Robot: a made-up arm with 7 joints.
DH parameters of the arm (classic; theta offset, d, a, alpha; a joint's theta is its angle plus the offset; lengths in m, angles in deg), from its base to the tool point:
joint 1: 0 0.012 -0.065 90
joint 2: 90 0.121 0.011 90
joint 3: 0 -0.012 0.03 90
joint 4: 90 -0.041 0.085 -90
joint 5: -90 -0.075 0.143 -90
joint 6: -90 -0.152 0.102 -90
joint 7: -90 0.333 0.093 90
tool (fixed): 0 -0.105 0 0
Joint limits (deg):
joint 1: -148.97..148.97
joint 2: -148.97..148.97
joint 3: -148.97..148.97
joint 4: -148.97..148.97
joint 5: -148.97..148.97
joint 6: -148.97..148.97
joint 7: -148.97..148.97
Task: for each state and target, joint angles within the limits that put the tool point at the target. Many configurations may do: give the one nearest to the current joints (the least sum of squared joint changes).
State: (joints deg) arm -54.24 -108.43 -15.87 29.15 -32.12 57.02 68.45
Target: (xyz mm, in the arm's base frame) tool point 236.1 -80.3 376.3
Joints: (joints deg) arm -59.96 -101.11 -16.49 15.77 -41.79 37.50 66.40
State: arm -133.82 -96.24 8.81 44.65 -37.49 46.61 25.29
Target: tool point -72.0 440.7 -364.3
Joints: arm -148.97 -139.71 59.93 75.31 -70.57 88.98 -15.48
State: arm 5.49 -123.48 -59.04 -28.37 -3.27 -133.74 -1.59
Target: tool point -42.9 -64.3 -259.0
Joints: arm -4.97 -146.01 -92.36 -42.26 -15.79 -128.72 -23.69
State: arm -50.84 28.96 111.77 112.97 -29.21 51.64 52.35
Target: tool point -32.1 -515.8 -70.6
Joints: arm -56.16 7.72 132.18 128.26 -64.87 58.71 54.60
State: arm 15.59 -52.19 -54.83 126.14 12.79 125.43 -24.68
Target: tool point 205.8 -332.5 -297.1
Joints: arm 28.71 -45.13 -67.07 129.39 15.16 125.39 -20.64
